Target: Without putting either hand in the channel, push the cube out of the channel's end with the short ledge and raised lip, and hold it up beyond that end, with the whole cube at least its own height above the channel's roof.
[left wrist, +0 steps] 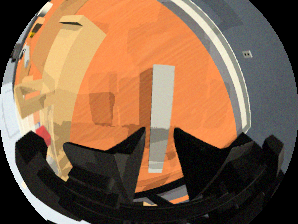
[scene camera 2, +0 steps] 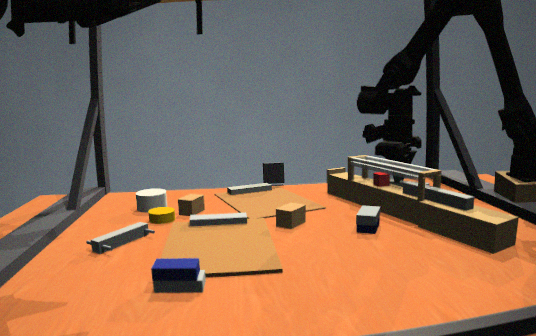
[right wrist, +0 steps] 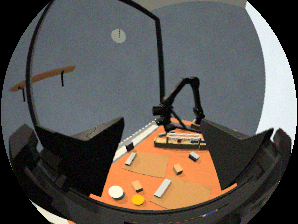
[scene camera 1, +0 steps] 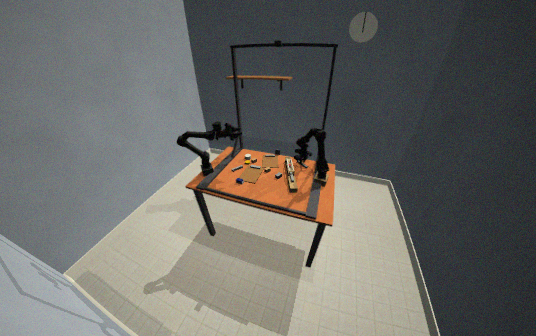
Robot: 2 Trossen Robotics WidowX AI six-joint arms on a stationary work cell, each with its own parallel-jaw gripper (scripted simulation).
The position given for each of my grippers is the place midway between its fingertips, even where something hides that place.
Observation:
I see my left gripper (left wrist: 159,131), my right gripper (right wrist: 164,122), a pegged bar (scene camera 2: 112,240) and a tan channel (left wrist: 76,43).

